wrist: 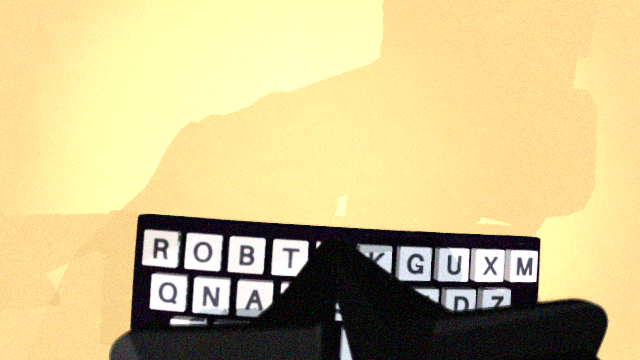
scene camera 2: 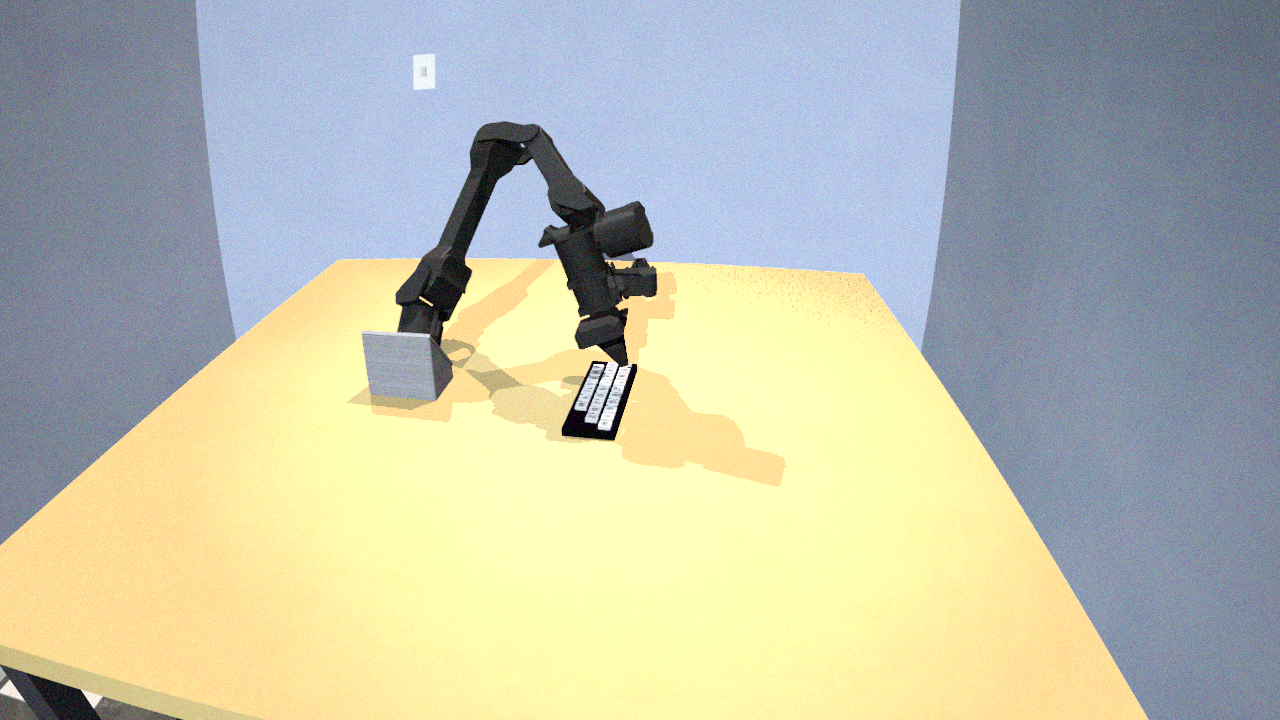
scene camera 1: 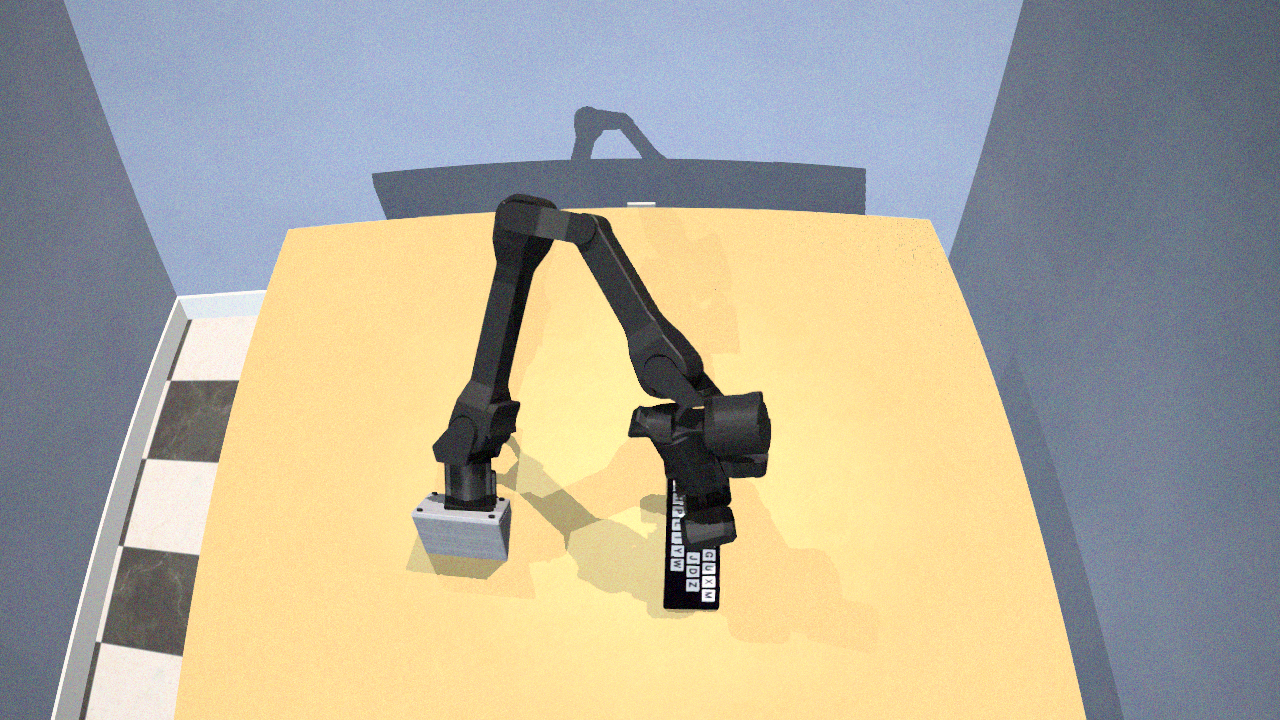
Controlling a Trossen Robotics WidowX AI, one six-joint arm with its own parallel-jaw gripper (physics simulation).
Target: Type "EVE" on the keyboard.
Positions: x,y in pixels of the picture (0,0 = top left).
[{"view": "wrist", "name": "my gripper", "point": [332,251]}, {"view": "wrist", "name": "keyboard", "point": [521,292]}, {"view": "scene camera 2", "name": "my gripper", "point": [624,365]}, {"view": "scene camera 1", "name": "my gripper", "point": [719,512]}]
